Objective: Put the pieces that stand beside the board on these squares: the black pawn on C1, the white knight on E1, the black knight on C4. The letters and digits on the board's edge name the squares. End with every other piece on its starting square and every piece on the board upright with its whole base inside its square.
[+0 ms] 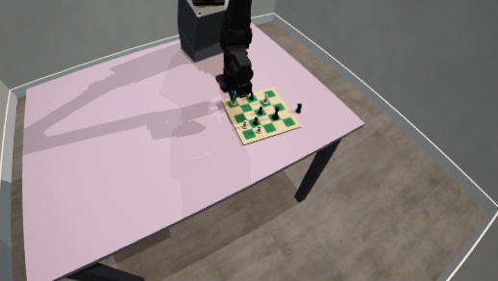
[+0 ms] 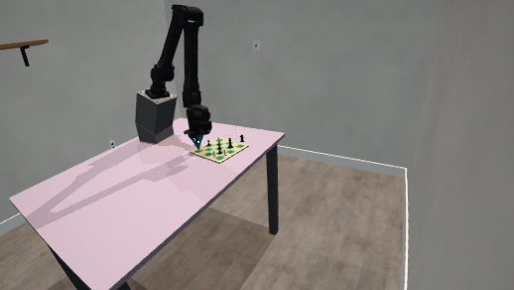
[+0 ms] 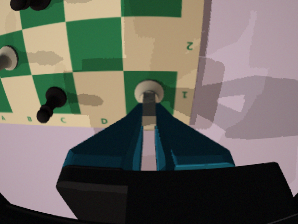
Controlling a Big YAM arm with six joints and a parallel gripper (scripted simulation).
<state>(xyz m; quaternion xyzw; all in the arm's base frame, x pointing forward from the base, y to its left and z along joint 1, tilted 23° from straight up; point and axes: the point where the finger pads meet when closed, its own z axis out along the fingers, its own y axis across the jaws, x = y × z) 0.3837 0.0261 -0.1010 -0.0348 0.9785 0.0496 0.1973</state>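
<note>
The white knight is 10 mm below my hand. From my hand the other things lie so: black knight (220 mm to the left, 90 mm ahead, 20 mm below); then chessboard (80 mm to the left, 70 mm ahead, 30 mm below).
</note>
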